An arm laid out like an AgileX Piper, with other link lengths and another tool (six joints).
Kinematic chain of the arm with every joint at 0, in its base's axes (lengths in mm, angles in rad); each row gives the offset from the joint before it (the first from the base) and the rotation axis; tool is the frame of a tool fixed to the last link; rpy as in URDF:
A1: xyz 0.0 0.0 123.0 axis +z
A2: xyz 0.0 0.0 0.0 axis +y
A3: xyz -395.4 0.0 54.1 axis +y
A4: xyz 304.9 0.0 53.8 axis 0.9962 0 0.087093
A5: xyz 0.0 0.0 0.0 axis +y
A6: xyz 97.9 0.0 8.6 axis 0.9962 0 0.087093
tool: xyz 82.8 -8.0 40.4 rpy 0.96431 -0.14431 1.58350
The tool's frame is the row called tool.
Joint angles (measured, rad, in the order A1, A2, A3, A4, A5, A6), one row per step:
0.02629 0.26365 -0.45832 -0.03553 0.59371 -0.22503
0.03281 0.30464 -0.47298 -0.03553 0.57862 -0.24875
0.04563 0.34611 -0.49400 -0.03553 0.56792 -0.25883
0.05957 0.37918 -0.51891 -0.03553 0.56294 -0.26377
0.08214 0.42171 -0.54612 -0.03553 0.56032 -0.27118
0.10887 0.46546 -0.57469 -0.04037 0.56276 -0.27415
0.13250 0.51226 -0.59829 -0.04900 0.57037 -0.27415
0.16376 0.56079 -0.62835 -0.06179 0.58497 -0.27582
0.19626 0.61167 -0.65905 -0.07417 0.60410 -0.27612
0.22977 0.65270 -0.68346 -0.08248 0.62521 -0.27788
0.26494 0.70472 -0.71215 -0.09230 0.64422 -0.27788
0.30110 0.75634 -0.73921 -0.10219 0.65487 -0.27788
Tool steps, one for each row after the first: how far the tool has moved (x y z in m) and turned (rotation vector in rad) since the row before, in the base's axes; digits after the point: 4 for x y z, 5 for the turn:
0.0092 0.0019 0.0052 -0.02301 0.01104 0.01443
0.0091 0.0023 0.0070 -0.01002 0.00957 0.01643
0.0069 0.0024 0.0086 -0.00487 0.00303 0.01573
0.0095 0.0040 0.0077 -0.00789 0.01231 0.02515
0.0100 0.0047 0.0069 -0.00915 0.01688 0.02670
0.0113 0.0045 0.0026 -0.01207 0.02957 0.02171
0.0114 0.0061 0.0036 -0.01875 0.03067 0.02904
0.0120 0.0070 0.0021 -0.01917 0.03644 0.02955
0.0091 0.0077 0.0000 -0.01735 0.03487 0.03164
0.0121 0.0094 -0.0002 -0.01965 0.03863 0.03247
0.0122 0.0108 -0.0002 -0.01920 0.03103 0.03431

